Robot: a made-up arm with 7 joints.
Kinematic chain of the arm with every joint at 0, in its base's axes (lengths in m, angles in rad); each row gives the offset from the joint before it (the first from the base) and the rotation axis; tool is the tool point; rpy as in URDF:
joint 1: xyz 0 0 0.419 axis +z
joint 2: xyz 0 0 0 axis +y
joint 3: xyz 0 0 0.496 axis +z
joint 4: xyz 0.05 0 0 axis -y
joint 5: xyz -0.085 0 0.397 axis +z
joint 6: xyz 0 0 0 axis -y
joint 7: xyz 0.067 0 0 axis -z
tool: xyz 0 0 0 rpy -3.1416 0 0
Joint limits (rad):
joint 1: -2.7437..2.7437
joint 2: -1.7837..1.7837
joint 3: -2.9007..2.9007
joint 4: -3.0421..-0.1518
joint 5: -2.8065..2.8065
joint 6: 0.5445..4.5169
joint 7: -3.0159..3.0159
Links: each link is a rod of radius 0.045 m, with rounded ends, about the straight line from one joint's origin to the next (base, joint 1, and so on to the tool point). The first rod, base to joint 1, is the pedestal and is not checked.
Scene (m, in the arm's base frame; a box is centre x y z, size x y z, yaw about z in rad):
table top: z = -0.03
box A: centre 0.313 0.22 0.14 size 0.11 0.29 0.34 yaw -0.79
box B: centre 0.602 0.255 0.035 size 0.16 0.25 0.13 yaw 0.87
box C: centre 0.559 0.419 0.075 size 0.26 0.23 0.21 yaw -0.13
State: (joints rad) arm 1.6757 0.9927 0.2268 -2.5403 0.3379 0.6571 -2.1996
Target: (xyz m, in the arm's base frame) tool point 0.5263 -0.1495 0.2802
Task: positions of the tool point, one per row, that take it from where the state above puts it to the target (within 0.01 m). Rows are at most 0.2 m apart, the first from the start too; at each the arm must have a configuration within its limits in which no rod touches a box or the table.
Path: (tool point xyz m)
1: 0.0268 0.3501 0.3021
2: 0.1869 0.3269 0.3833
3: 0.3130 0.2200 0.4740
4: 0.4261 0.1360 0.4085
5: 0.5009 0.0056 0.3416
6: 0.5263 -0.1495 0.2802

